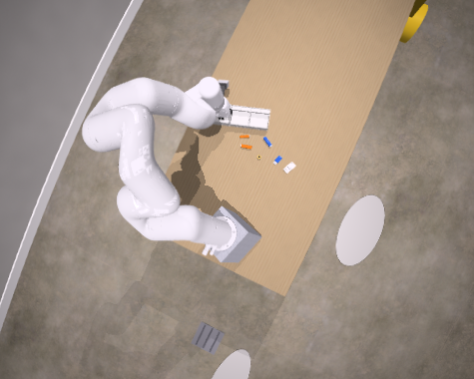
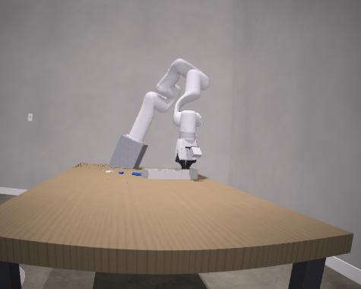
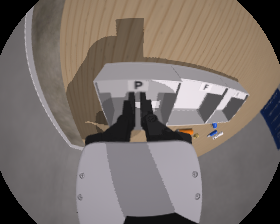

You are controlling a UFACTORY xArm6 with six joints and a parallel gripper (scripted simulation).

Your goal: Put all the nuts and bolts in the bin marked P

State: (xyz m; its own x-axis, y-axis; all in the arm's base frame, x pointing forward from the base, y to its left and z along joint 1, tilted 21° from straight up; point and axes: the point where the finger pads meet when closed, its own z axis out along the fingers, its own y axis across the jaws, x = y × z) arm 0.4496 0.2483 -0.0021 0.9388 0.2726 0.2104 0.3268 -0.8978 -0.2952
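My hand is 10 cm past the brass-coloured fastener, 23 cm to the left of it and 3 cm above it. From my hand the other things lie so: bin: 3 cm ahead, 8 cm to the right, 1 cm below; then long blue stick: 2 cm behind, 23 cm to the right, 3 cm below; then blue usb stick: 8 cm behind, 31 cm to the right, 3 cm below.
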